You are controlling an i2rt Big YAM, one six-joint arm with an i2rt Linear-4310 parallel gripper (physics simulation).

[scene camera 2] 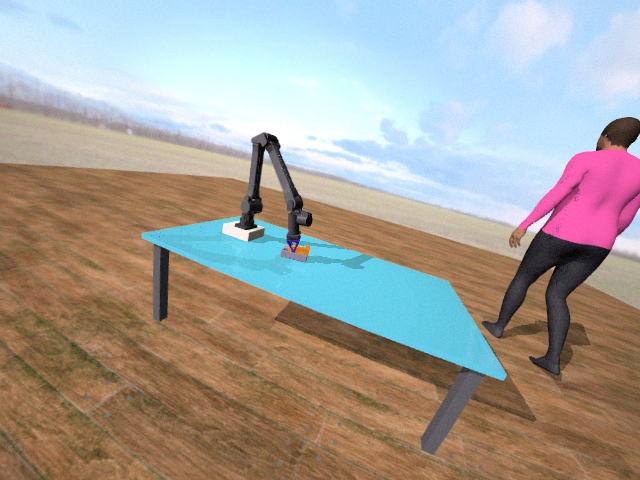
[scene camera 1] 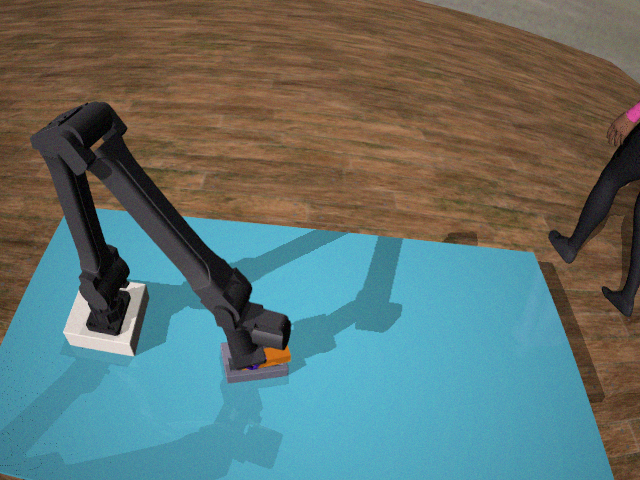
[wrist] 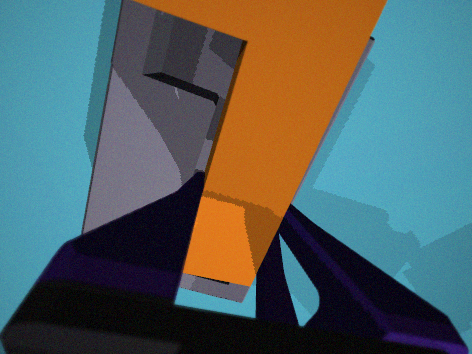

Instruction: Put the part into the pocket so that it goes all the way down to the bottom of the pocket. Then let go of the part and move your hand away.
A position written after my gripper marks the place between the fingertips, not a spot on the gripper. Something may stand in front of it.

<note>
My gripper [scene camera 1: 252, 362] grips an orange L-shaped part [wrist: 291, 72], which still rests on a grey pocket block [scene camera 1: 279, 370].
My gripper shows as well in the wrist view [wrist: 233, 192]. The grey pocket block shows as well in the wrist view [wrist: 169, 77].
</note>
